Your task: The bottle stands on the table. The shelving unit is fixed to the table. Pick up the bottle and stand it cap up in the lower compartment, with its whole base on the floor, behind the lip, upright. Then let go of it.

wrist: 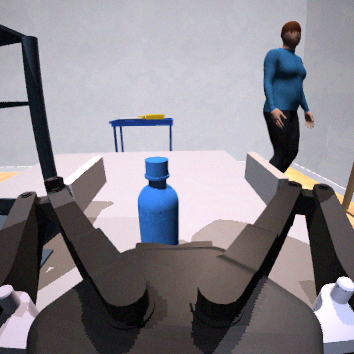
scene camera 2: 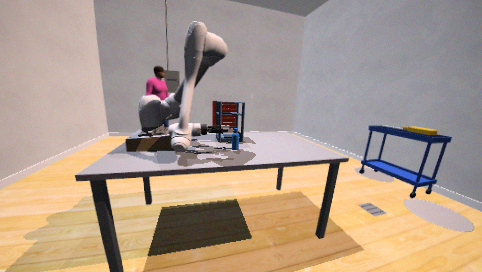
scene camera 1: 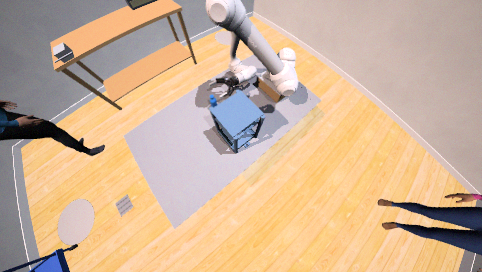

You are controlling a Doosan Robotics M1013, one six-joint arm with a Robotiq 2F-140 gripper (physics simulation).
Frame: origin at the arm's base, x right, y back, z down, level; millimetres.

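Seen in the pictures: gripper, between the fingertips: [wrist: 174, 166] [scene camera 2: 231, 128] [scene camera 1: 214, 91]; arm's base, origin of its link: [scene camera 2: 153, 132].
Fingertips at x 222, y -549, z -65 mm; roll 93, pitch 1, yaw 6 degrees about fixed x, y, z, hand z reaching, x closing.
Observation:
Pixels of each thing's top centre, then the offset from my fingertips to it. Level surfaces: height alone.
- blue bottle, centre of its top: [wrist: 155, 159] [scene camera 2: 236, 128] [scene camera 1: 211, 96] dz +3, dx -18, dy -44 mm
- table, height of its surface: dz +165 mm
- blue-grey shelving unit, centre of its top: [scene camera 1: 236, 111] [scene camera 2: 229, 101] dz -182, dx -337, dy -73 mm
The blue bottle [scene camera 1: 213, 100] [scene camera 2: 235, 140] [wrist: 158, 212] stands upright, cap up, on the table [scene camera 1: 165, 170] [scene camera 2: 300, 150] [wrist: 210, 170], beside the shelving unit. My gripper [scene camera 1: 220, 87] [scene camera 2: 226, 129] [wrist: 174, 166] is open, level and empty. It points toward the bottle, which shows between the two finger pads in the wrist view, a little left of the middle; its base is hidden behind the gripper body. The blue-grey shelving unit [scene camera 1: 237, 112] [scene camera 2: 243, 120] [wrist: 40, 110] stands upright on the table, left of the gripper in the wrist view. Its lower compartment is partly hidden.
A corner post of the unit rises close to the left finger in the wrist view. A brown block [scene camera 1: 270, 90] [scene camera 2: 145, 145] lies by the arm's base. Away from the table are a blue cart [scene camera 2: 400, 131] [wrist: 142, 121], a wooden workbench [scene camera 1: 115, 30] and a person in blue [wrist: 285, 82].

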